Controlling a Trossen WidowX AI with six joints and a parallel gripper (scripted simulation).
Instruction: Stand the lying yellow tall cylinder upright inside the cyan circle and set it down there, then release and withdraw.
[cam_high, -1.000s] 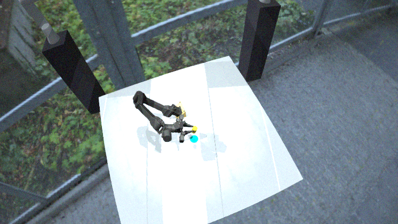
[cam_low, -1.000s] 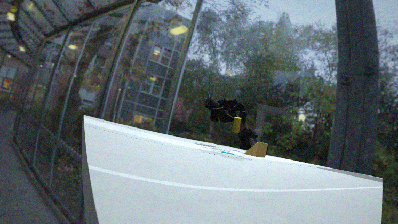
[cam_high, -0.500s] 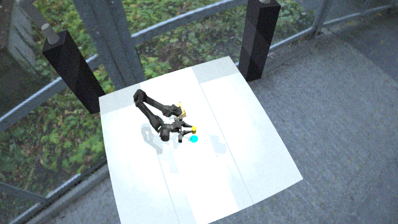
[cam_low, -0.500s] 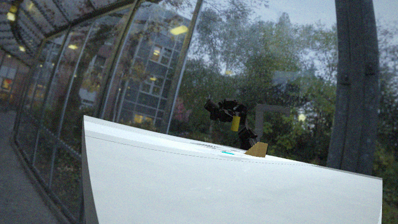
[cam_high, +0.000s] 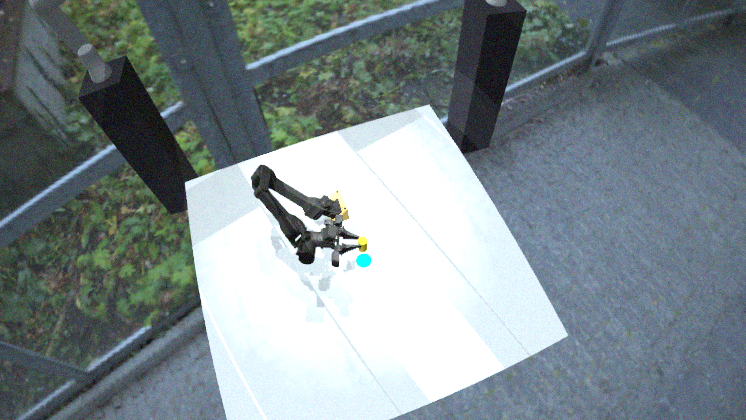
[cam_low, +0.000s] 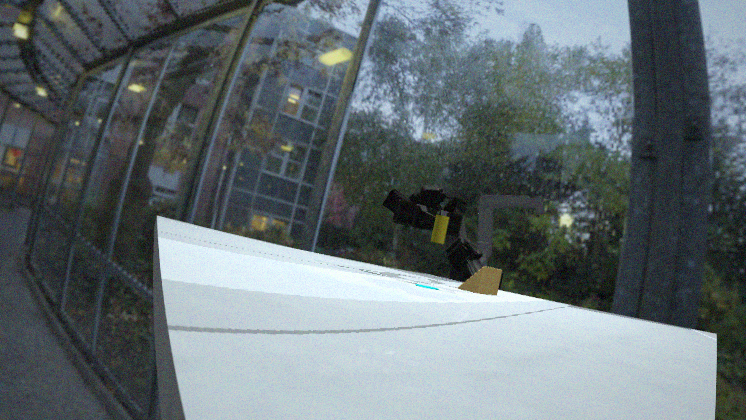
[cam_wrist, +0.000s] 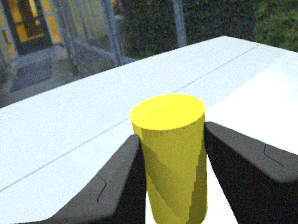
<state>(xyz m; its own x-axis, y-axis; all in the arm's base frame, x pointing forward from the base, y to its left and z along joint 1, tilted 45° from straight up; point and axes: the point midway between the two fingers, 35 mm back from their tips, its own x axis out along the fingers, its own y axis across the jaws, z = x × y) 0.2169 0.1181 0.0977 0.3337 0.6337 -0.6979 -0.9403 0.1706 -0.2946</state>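
The cyan circle is 160 mm below my gripper tip. Round my gripper tip: yellow tall cylinder 20 mm below.
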